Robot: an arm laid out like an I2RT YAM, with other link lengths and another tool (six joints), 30 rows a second.
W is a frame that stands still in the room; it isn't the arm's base.
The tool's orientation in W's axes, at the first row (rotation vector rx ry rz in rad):
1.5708, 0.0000, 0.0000
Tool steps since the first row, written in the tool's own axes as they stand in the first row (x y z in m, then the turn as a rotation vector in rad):
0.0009, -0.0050, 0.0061, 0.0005, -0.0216, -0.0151
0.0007, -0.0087, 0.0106, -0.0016, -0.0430, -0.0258
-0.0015, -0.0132, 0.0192, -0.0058, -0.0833, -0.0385
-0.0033, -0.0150, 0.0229, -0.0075, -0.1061, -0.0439
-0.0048, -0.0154, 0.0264, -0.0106, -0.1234, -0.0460
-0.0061, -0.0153, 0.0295, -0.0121, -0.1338, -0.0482
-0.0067, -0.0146, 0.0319, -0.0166, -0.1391, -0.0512
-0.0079, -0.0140, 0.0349, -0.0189, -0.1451, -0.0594
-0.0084, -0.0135, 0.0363, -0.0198, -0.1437, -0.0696
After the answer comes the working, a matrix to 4 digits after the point.
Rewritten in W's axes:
0.0009, -0.0061, -0.0050, 0.0005, 0.0151, -0.0216
0.0007, -0.0106, -0.0087, -0.0016, 0.0258, -0.0430
-0.0015, -0.0192, -0.0132, -0.0058, 0.0385, -0.0833
-0.0033, -0.0229, -0.0150, -0.0075, 0.0439, -0.1061
-0.0048, -0.0264, -0.0154, -0.0106, 0.0460, -0.1234
-0.0061, -0.0295, -0.0153, -0.0121, 0.0482, -0.1338
-0.0067, -0.0319, -0.0146, -0.0166, 0.0512, -0.1391
-0.0079, -0.0349, -0.0140, -0.0189, 0.0594, -0.1451
-0.0084, -0.0363, -0.0135, -0.0198, 0.0696, -0.1437

The tool's axes in the first row as the columns of a matrix, in W's axes (rounded; the answer above uses it unrounded):
1.0000, 0.0000, 0.0000
0.0000, 0.0000, -1.0000
0.0000, 1.0000, 0.0000

